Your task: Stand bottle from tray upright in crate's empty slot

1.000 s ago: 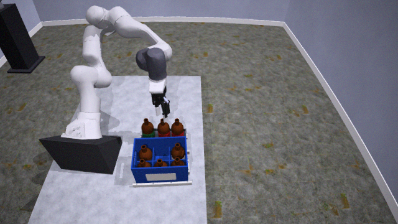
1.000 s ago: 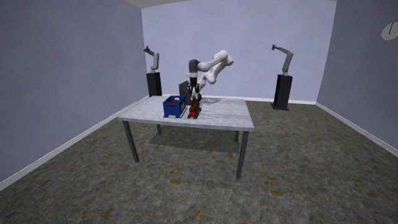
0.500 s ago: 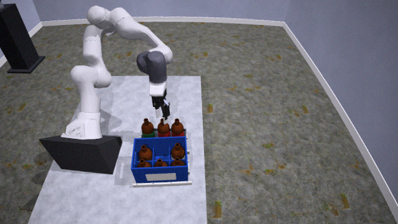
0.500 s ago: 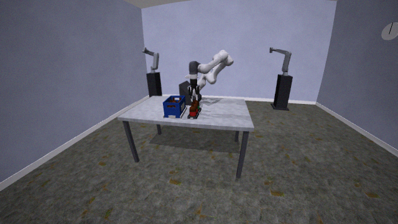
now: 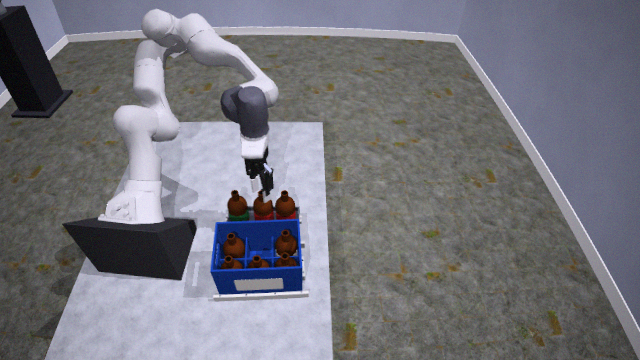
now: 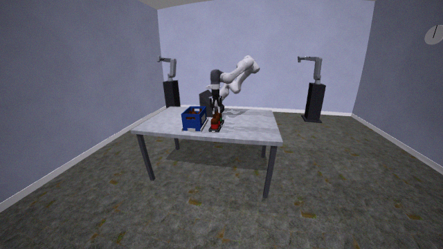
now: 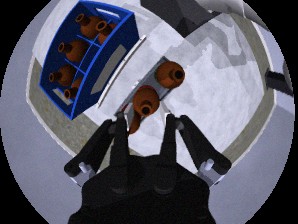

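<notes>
Now: hand 90 mm above the bottle. The rest, counted from my hand: dark tray 160 mm below; then crate 20 mm ahead, 230 mm to the right, 90 mm below.
</notes>
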